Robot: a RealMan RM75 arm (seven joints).
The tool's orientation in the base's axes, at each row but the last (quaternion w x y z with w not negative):
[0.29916 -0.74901 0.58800 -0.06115]
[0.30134 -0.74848 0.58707 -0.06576]
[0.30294 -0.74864 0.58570 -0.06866]
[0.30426 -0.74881 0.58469 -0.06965]
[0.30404 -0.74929 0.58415 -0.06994]
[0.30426 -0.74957 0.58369 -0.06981]
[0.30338 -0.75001 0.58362 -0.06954]
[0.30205 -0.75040 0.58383 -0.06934]
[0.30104 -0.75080 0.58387 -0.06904]
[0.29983 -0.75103 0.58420 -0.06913]
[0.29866 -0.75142 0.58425 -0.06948]
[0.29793 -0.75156 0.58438 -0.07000]
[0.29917 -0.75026 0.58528 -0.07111]
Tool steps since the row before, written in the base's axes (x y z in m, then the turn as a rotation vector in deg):
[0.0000 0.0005 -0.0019 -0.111 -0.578 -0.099]
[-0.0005 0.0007 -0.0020 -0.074 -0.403 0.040]
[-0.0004 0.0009 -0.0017 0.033 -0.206 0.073]
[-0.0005 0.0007 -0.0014 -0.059 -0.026 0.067]
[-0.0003 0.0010 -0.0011 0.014 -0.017 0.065]
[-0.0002 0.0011 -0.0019 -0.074 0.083 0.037]
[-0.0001 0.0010 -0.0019 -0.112 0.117 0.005]
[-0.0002 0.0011 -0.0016 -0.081 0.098 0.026]
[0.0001 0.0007 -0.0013 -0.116 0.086 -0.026]
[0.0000 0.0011 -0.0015 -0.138 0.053 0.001]
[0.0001 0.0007 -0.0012 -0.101 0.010 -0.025]
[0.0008 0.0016 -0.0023 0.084 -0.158 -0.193]
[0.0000 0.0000 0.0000 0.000 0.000 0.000]
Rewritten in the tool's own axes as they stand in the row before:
[0.0000 0.0009 0.0017 0.523 0.220 -0.186]
[-0.0003 0.0014 0.0017 0.338 0.093 -0.217]
[-0.0005 0.0011 0.0015 0.181 -0.040 -0.121]
[-0.0004 0.0011 0.0012 -0.011 0.017 -0.091]
[-0.0007 0.0007 0.0011 0.004 -0.044 -0.052]
[-0.0006 0.0010 0.0018 -0.108 0.031 -0.033]
[-0.0005 0.0010 0.0019 -0.143 0.075 -0.012]
[-0.0007 0.0009 0.0016 -0.121 0.040 -0.022]
[-0.0003 0.0005 0.0014 -0.108 0.099 0.000]
[-0.0006 0.0006 0.0016 -0.091 0.108 -0.044]
[-0.0003 0.0005 0.0013 -0.034 0.096 -0.022]
[-0.0007 0.0003 0.0028 0.218 0.054 0.137]
[0.0000 0.0000 0.0000 0.000 0.000 0.000]

